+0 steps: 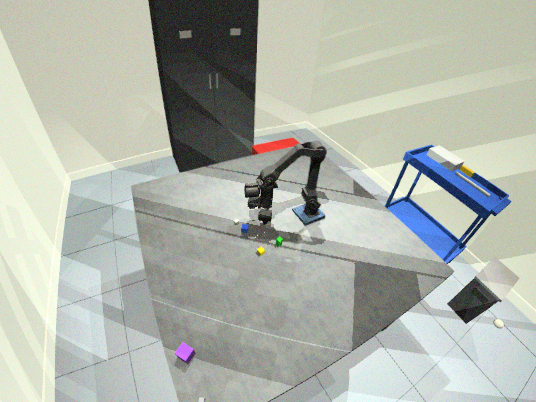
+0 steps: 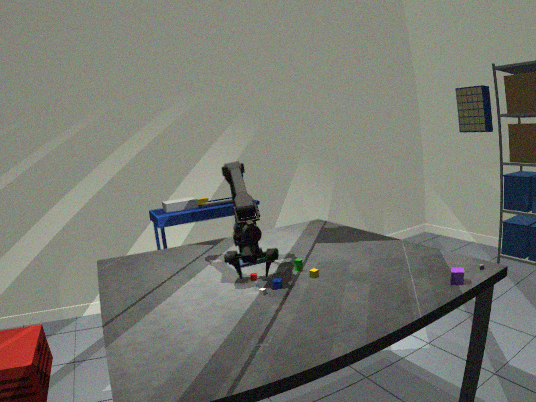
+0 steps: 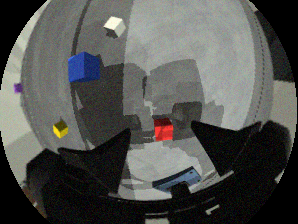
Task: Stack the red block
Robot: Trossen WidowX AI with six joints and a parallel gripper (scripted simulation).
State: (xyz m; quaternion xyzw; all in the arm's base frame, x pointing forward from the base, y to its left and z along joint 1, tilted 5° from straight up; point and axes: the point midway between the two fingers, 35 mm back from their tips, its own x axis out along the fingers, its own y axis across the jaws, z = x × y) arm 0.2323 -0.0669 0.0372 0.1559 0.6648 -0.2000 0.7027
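Now: the red block right at my gripper tip. Round my gripper tip: yellow cube (110 mm ahead, 190 mm to the left); then small white cube (140 mm ahead, 30 mm to the right); then blue cube (120 mm ahead, 30 mm to the left, 10 mm above).
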